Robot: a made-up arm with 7 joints. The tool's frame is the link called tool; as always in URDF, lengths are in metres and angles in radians. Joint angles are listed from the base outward.
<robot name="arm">
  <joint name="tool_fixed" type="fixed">
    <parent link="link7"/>
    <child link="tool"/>
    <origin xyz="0.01 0.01 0" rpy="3.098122 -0.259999 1.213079"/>
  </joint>
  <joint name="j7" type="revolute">
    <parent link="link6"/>
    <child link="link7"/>
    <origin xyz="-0.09 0.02 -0.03" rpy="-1.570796 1.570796 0"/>
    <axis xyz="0 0 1"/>
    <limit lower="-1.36" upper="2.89"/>
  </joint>
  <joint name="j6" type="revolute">
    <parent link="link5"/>
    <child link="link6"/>
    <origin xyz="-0.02 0 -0.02" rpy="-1.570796 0 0"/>
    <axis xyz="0 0 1"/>
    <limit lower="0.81" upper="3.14"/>
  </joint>
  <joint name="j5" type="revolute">
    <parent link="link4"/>
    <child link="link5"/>
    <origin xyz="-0.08 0.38 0.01" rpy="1.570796 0 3.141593"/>
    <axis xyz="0 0 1"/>
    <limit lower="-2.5" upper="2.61"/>
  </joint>
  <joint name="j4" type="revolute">
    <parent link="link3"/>
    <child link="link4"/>
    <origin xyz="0 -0.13 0.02" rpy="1.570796 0 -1.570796"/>
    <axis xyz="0 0 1"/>
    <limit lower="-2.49" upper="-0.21"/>
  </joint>
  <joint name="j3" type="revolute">
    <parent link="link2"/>
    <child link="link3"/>
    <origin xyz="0.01 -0.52 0.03" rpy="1.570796 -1.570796 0"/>
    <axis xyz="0 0 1"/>
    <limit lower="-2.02" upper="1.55"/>
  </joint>
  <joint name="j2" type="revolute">
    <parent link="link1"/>
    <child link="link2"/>
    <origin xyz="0.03 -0.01 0" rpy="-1.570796 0 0"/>
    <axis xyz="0 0 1"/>
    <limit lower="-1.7" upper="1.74"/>
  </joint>
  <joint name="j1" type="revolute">
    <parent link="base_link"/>
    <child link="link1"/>
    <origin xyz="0.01 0 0.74"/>
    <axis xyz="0 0 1"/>
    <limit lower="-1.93" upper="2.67"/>
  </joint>
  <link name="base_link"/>
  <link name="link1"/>
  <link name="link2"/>
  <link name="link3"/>
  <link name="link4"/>
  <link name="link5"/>
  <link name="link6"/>
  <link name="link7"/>
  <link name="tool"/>
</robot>
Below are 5 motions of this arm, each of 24 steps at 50 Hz.
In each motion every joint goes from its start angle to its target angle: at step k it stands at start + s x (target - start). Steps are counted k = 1, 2, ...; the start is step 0. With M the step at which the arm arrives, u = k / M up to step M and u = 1 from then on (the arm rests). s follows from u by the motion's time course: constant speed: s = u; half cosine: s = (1 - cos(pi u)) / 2; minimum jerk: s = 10 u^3 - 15 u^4 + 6 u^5.
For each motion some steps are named. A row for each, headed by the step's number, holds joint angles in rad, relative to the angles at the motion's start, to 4 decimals.
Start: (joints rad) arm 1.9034 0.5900 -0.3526 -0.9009 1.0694 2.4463 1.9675
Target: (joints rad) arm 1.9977 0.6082 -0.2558 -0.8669 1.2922 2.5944 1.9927
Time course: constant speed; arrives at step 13
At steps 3, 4, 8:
3: 0.0218 0.0042 0.0223 0.0078 0.0514 0.0342 0.0058
4: 0.0290 0.0056 0.0298 0.0105 0.0686 0.0456 0.0078
8: 0.0580 0.0112 0.0596 0.0209 0.1371 0.0911 0.0155

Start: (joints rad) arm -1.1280 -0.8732 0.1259 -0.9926 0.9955 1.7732 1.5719
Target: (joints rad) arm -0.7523 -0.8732 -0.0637 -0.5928 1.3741 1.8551 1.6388
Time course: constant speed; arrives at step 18
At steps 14, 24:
14: 0.2922 0.0000 -0.1475 0.3110 0.2945 0.0637 0.0520
24: 0.3757 0.0000 -0.1896 0.3998 0.3786 0.0819 0.0669

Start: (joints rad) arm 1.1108 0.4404 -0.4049 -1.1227 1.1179 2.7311 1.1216
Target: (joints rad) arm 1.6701 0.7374 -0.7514 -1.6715 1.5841 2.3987 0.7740
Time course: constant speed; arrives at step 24
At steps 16, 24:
16: 0.3729 0.1980 -0.2310 -0.3659 0.3108 -0.2216 -0.2317
24: 0.5593 0.2970 -0.3465 -0.5488 0.4662 -0.3324 -0.3476

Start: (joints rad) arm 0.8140 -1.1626 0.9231 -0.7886 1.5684 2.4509 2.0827
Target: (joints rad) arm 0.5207 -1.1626 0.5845 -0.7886 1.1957 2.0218 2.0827
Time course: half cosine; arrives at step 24
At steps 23, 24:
23: -0.2920 0.0000 -0.3372 0.0000 -0.3711 -0.4273 0.0000
24: -0.2933 0.0000 -0.3386 0.0000 -0.3727 -0.4291 0.0000

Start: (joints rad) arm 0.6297 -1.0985 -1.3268 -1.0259 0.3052 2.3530 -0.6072
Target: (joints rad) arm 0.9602 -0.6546 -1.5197 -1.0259 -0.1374 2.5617 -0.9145
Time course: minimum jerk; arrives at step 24
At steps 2, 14, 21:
2: 0.0017 0.0023 -0.0010 0.0000 -0.0023 0.0011 -0.0016
14: 0.2159 0.2900 -0.1260 0.0000 -0.2892 0.1364 -0.2008
21: 0.3252 0.4368 -0.1898 0.0000 -0.4355 0.2053 -0.3024

